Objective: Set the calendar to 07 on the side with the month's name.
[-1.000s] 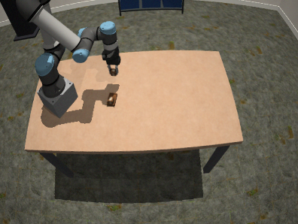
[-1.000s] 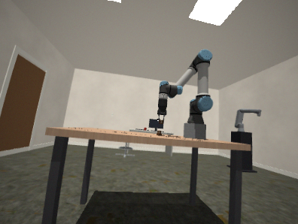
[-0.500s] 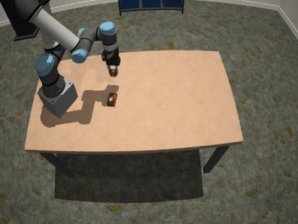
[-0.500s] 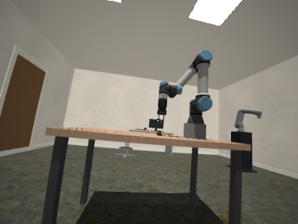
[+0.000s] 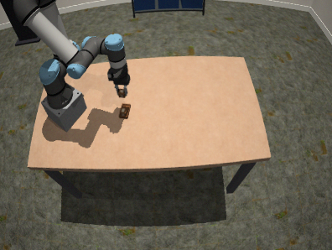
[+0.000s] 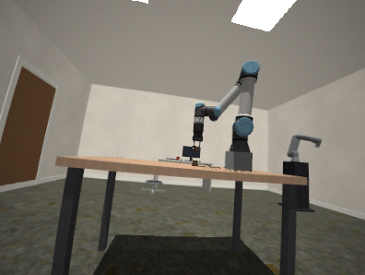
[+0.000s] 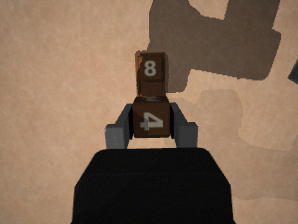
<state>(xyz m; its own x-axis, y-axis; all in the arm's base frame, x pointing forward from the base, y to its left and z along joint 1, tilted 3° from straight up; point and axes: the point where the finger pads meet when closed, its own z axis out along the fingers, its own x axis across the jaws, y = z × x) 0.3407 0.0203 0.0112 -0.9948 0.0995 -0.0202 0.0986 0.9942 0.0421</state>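
The brown calendar tray lies 130 mm below my hand and 20 mm to the right of it.
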